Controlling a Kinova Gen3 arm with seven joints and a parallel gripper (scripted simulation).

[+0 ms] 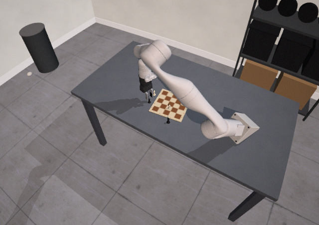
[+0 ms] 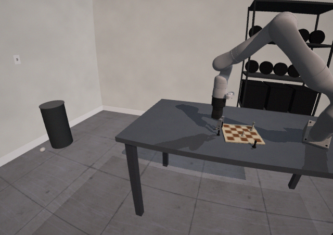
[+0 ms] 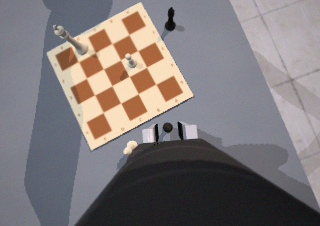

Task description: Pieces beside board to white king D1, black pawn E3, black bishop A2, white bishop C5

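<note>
The black pawn lies 50 mm below my hand. Also, from my hand: chessboard: 120 mm behind, 80 mm to the right, 60 mm below; then white bishop: 70 mm to the right, 40 mm below, 30 mm ahead; then black bishop: 200 mm behind, 40 mm to the left, 40 mm below.
</note>
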